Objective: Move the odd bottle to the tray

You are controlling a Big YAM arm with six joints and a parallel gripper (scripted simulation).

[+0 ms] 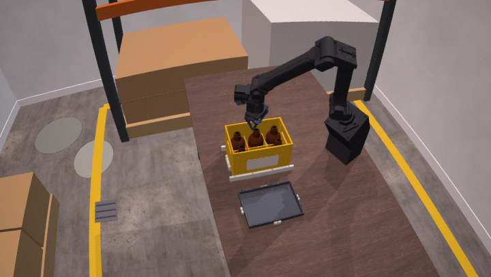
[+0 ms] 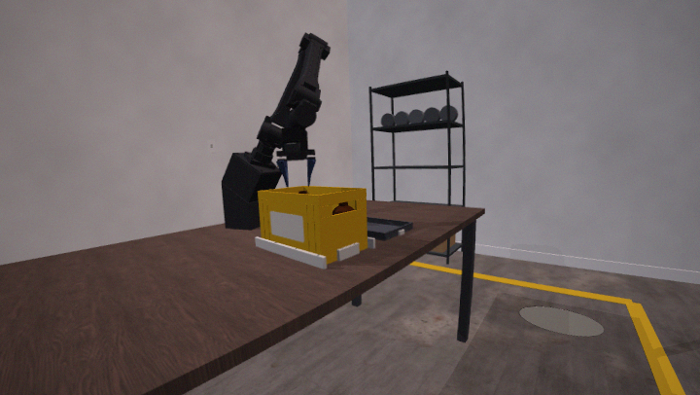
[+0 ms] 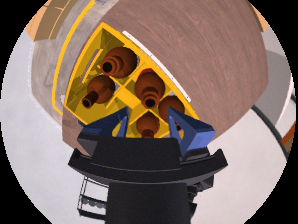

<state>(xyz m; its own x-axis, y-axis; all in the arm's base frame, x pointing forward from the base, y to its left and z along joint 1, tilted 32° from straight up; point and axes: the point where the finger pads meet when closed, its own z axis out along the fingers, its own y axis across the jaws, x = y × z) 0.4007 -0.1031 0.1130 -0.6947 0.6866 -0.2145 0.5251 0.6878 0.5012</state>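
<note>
Now: hand 110 mm above the yellow crate, 40 mm to the right of it and 10 mm past it. The rest, counted from my hand: glass bottle 110 mm below, 100 mm to the left, 70 mm ahead; dark tray 320 mm to the left, 180 mm below, 30 mm behind.
</note>
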